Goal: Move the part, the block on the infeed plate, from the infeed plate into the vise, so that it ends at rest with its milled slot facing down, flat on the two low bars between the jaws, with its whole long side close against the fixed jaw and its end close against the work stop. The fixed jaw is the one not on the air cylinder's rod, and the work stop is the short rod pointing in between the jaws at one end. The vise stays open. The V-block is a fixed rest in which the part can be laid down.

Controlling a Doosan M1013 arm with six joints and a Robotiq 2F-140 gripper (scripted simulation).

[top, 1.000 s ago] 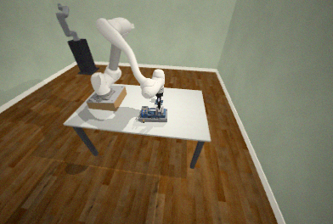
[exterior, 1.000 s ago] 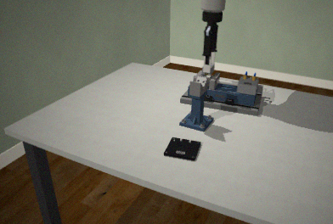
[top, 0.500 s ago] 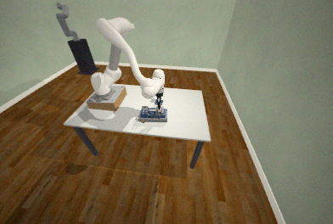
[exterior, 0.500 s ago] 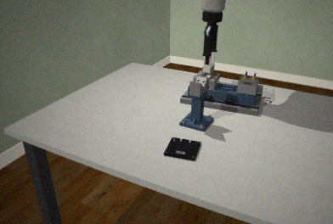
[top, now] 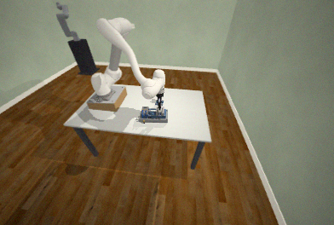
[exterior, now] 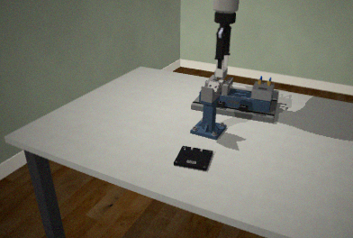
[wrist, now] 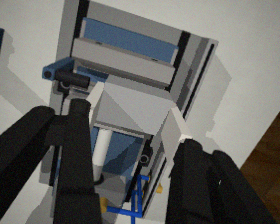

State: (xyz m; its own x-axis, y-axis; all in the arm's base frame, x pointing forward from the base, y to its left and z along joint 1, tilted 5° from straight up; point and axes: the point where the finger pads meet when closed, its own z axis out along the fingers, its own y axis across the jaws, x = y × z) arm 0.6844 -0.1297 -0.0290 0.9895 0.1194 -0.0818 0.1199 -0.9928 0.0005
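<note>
Right now the fixed jaw is 3 cm ahead of my hand, 2 cm to the left of it and 7 cm below it. Round my hand: cylinder rod 9 cm behind, 1 cm to the left, 7 cm below; part 3 cm below; work stop 1 cm behind, 7 cm to the left, 5 cm below.
</note>
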